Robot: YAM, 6 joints.
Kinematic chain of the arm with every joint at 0, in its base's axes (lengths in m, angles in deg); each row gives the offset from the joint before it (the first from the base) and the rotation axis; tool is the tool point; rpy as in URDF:
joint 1: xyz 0 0 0.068 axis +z
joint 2: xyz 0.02 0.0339 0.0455 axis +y
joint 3: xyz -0.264 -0.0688 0 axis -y
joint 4: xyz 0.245 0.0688 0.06 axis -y
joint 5: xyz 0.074 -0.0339 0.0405 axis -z
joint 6: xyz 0.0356 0 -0.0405 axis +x
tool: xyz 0 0 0 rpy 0 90 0
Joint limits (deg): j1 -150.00..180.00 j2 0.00..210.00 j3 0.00..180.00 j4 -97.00..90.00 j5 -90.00..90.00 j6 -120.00..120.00
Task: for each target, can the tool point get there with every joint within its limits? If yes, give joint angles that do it. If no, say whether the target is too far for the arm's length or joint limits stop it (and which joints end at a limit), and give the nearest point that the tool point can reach.
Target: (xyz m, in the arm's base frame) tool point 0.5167 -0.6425 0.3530
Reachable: no: too far | nearest point 0.3884 -0.4830 0.2921 | short by 0.214 m
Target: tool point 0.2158 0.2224 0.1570
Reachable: yes | joints 41.80 93.79 46.96 -6.94 -38.12 87.92
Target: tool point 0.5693 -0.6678 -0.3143
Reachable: no: too far | nearest point 0.3763 -0.4414 -0.1659 | short by 0.332 m
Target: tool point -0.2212 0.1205 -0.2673
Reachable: yes | joints 148.79 188.73 91.65 -25.97 -18.99 -50.87
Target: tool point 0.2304 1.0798 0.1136
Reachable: no: too far | nearest point 0.1348 0.6316 0.1136 | short by 0.458 m
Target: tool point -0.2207 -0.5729 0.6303
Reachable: no: too far | nearest point -0.1769 -0.4592 0.5243 | short by 0.161 m
